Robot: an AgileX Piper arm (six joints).
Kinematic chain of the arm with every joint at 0, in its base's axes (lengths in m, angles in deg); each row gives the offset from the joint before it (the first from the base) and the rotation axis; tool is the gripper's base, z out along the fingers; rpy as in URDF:
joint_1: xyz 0 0 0.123 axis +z
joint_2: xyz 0 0 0 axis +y
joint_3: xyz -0.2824 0 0.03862 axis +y
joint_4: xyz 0.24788 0 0.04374 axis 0.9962 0 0.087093
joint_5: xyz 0 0 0 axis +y
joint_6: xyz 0.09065 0 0.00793 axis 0.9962 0 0.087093
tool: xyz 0 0 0 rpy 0 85.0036 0
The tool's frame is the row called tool.
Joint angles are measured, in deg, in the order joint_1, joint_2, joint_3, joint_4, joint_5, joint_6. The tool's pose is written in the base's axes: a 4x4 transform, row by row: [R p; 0 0 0 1], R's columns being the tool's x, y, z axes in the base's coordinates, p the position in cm. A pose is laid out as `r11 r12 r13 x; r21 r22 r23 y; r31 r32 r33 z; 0 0 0 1`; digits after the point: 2 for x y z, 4 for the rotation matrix.
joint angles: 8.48 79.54 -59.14 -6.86 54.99 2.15
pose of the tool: -0.9266 -0.1431 0.3479 26.34; -0.1697 0.9844 -0.0470 3.03; -0.3357 -0.1026 -0.9364 27.71; 0 0 0 1
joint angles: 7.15 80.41 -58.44 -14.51 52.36 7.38
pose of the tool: -0.9210 -0.0754 0.3822 27.02; -0.1431 0.9780 -0.1520 1.57; -0.3623 -0.1947 -0.9115 27.28; 0 0 0 1
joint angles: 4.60 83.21 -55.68 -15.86 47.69 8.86
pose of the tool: -0.9305 -0.0387 0.3642 27.73; -0.1086 0.9788 -0.1734 0.39; -0.3498 -0.2009 -0.9150 24.89; 0 0 0 1
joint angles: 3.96 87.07 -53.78 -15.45 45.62 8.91
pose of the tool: -0.9523 -0.0456 0.3018 28.22; -0.1008 0.9803 -0.1700 0.22; -0.2881 -0.1923 -0.9381 22.21; 0 0 0 1
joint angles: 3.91 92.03 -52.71 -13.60 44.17 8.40
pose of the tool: -0.9736 -0.0569 0.2212 28.76; -0.0915 0.9846 -0.1491 0.47; -0.2093 -0.1654 -0.9638 19.29; 0 0 0 1
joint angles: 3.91 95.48 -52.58 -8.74 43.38 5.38
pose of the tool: -0.9842 -0.0686 0.1632 29.10; -0.0846 0.9920 -0.0935 1.04; -0.1555 -0.1058 -0.9822 17.44; 0 0 0 1
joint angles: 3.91 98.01 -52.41 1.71 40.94 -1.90
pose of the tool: -0.9860 -0.0815 0.1456 29.49; -0.0780 0.9965 0.0295 2.19; -0.1475 0.0178 -0.9889 16.08; 0 0 0 1
